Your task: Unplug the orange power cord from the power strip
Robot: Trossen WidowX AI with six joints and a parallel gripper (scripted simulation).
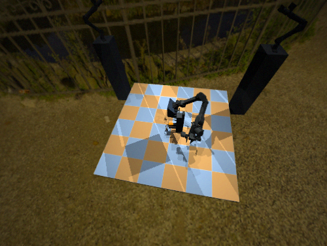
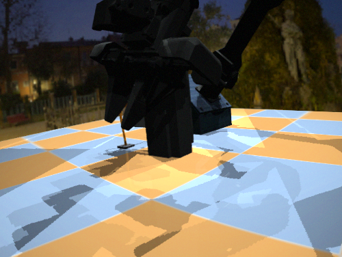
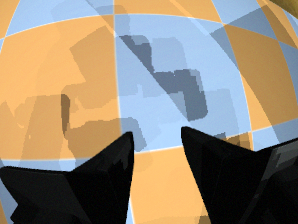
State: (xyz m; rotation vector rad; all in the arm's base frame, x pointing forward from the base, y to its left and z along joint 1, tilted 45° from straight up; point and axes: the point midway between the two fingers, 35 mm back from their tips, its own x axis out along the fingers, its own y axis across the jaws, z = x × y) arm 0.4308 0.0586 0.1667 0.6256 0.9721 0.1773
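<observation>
The orange plug lies 19 cm behind my gripper tip, 16 cm to the right of it and 3 cm above it.
</observation>
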